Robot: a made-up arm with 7 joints.
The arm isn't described. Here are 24 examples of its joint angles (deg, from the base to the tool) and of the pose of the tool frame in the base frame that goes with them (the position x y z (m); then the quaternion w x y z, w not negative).
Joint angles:
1: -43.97 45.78 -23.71 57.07 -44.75 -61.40 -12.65
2: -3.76 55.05 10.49 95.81 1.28 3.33 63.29
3: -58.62 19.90 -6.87 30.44 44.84 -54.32 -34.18
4: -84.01 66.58 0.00 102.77 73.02 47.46 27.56
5: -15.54 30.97 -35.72 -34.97 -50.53 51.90 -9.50
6: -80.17 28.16 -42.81 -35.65 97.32 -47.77 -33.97
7: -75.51 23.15 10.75 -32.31 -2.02 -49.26 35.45
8: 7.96 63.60 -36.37 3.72 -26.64 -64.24 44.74
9: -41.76 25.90 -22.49 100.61 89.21 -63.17 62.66
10: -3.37 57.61 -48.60 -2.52 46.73 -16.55 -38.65
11: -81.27 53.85 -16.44 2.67 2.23 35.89 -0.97
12: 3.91 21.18 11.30 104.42 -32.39 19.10 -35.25
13: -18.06 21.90 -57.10 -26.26 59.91 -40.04 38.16
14: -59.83 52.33 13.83 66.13 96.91 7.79 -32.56
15: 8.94 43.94 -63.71 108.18 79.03 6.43 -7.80
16: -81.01 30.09 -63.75 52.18 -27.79 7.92 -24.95
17: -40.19 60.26 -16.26 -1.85 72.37 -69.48 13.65
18: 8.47 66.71 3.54 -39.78 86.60 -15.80 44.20
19: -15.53 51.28 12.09 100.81 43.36 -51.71 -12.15
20: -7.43 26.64 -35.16 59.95 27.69 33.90 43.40
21: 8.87 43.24 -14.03 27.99 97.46 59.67 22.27
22: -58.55 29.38 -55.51 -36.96 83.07 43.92 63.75
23: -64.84 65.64 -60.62 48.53 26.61 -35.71 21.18
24: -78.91 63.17 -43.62 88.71 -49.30 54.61 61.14
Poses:
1: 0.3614 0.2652 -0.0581 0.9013 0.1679 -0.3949 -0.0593
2: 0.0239 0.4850 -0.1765 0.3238 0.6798 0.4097 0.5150
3: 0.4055 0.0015 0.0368 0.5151 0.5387 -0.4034 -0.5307
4: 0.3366 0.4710 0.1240 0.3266 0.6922 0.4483 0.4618
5: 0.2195 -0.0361 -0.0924 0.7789 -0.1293 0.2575 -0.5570
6: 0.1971 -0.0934 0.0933 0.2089 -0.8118 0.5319 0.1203
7: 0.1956 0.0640 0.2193 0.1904 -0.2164 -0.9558 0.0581
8: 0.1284 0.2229 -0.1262 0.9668 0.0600 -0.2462 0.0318
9: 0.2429 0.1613 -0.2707 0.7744 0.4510 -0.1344 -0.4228
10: 0.1298 0.1110 -0.1943 0.3612 0.4699 0.1397 -0.7932
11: 0.3831 0.1006 0.3026 0.8347 0.4414 -0.3225 0.0669
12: -0.1551 0.2404 -0.3507 0.5473 -0.3521 0.6820 0.3337
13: 0.0958 -0.0707 -0.0698 0.5776 0.0533 -0.7413 -0.3376
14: 0.4398 0.3559 0.0500 0.5366 0.7022 0.4673 -0.0246
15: -0.1531 0.4272 -0.2083 0.2349 -0.4385 -0.5949 0.6314
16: 0.5080 0.0002 0.0062 0.8373 0.3486 0.0633 -0.4165
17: 0.2911 0.1412 0.0185 0.1954 0.6371 -0.4967 -0.5561
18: 0.1833 0.1321 -0.0203 0.2096 0.7035 -0.6474 -0.2049
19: 0.1262 0.3995 -0.1993 0.8137 0.3604 0.3952 -0.2277
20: 0.1174 0.1953 -0.3811 0.5273 0.7730 0.3461 -0.0684
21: 0.1657 0.2861 -0.2519 0.1073 0.9850 0.1347 -0.0134
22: 0.2049 -0.0961 0.0864 0.3414 0.2723 -0.8073 0.3969
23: 0.3944 0.2393 -0.0037 0.5752 0.7292 -0.2148 -0.3021
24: 0.3732 0.4340 0.0545 0.4833 0.3359 0.4011 0.7019
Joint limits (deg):
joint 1: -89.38..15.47
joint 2: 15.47..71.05
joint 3: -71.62..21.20
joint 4: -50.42..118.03
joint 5: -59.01..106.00
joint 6: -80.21..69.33
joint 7: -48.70..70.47
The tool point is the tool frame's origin. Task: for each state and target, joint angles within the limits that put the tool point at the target. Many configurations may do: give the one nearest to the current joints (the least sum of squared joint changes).
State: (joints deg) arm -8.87 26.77 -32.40 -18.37 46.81 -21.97 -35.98
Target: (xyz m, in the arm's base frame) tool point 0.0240 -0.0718 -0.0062
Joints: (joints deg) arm 1.94 15.47 -67.85 -43.12 53.08 -26.53 -36.82
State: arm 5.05 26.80 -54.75 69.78 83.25 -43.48 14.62
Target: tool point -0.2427 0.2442 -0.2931
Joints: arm 15.47 25.38 -69.03 97.94 90.07 -6.22 8.16
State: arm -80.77 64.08 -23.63 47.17 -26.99 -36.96 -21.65
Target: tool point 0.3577 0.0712 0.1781
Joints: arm -74.73 52.53 -36.85 11.50 -19.12 -49.03 -21.74
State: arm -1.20 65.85 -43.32 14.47 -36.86 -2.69 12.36
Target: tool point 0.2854 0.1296 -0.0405
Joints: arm -22.74 63.23 -35.35 -13.80 -33.50 -9.20 12.40
